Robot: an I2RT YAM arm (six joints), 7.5 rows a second.
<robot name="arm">
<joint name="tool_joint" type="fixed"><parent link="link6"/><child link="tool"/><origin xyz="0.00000 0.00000 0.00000" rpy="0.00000 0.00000 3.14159"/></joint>
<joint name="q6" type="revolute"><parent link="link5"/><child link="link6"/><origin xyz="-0.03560 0.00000 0.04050" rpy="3.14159 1.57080 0.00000"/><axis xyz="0 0 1"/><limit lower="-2.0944" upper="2.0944"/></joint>
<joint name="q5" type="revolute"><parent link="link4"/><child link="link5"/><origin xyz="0.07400 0.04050 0.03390" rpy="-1.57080 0.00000 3.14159"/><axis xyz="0 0 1"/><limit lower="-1.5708" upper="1.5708"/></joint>
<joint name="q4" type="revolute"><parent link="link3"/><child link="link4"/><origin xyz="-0.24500 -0.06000 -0.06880" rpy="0.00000 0.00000 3.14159"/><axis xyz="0 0 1"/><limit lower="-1.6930" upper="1.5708"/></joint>
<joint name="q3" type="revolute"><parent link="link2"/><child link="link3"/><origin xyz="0.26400 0.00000 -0.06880" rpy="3.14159 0.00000 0.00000"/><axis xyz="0 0 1"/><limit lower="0.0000" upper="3.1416"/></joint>
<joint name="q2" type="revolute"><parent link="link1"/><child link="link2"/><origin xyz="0.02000 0.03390 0.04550" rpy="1.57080 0.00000 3.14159"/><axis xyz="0 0 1"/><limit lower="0.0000" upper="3.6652"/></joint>
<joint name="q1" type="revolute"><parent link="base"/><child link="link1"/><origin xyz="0.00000 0.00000 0.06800"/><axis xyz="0 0 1"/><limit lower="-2.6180" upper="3.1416"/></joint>
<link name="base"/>
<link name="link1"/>
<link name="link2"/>
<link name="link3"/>
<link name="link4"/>
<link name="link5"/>
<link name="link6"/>
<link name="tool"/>
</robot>
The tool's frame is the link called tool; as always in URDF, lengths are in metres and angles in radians.
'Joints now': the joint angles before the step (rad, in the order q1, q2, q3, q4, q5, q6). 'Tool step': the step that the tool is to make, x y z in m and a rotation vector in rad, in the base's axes. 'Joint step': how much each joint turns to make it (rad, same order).
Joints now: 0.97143, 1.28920, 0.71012, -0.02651, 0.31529, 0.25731
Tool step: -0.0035, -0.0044, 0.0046, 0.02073, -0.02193, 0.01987
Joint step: -0.00013, -0.03697, -0.01835, 0.01610, -0.01308, -0.01725
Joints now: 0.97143, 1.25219, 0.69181, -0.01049, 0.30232, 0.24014
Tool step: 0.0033, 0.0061, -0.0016, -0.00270, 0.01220, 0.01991
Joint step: -0.00005, 0.03302, 0.01900, 0.00601, -0.02140, -0.00384
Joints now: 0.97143, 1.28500, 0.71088, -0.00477, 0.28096, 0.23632
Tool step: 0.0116, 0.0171, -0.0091, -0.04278, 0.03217, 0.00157
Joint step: -0.00009, 0.10909, 0.06297, -0.00765, -0.00274, 0.00109
